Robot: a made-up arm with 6 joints.
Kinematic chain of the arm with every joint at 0, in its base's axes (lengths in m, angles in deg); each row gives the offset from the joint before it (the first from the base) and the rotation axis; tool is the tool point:
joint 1: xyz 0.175 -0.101 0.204 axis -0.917 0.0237 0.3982
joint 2: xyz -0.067 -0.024 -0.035 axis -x
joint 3: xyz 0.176 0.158 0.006 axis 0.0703 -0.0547 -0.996
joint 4: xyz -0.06 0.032 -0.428 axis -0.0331 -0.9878 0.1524
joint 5: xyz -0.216 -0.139 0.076 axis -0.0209 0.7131 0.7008
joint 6: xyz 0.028 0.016 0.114 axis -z
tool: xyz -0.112 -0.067 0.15
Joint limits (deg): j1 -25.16..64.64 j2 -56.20..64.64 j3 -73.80..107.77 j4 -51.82..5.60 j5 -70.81..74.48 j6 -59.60..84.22
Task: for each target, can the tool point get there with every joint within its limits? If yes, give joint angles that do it. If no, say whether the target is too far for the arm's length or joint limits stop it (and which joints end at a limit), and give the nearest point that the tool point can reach.
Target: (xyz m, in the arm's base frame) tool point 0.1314 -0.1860 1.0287
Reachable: no: joint limits stop it (at a limit: joint 1, joint 4, joint 5) | nearest point 0.1704 -0.1607 0.6541 | short by 0.377 m
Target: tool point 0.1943 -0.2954 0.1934
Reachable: yes | joints 50.20 -33.79 -26.55 -8.03 -0.54 -32.39
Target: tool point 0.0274 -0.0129 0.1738
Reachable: yes | joints 22.14 -0.56 -5.90 -40.14 -48.69 20.02
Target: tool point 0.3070 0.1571 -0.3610
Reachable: yes | joints 2.89 50.08 91.91 -11.40 -50.25 24.18
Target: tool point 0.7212 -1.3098 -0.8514
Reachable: no: too far | nearest point 0.4761 -0.6601 -0.3043 | short by 0.884 m
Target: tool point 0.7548 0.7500 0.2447
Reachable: no: joint limits stop it (at a limit: joint 1, joint 3, joint 4, joint 5) | nearest point 0.5808 0.5572 0.2266 | short by 0.260 m
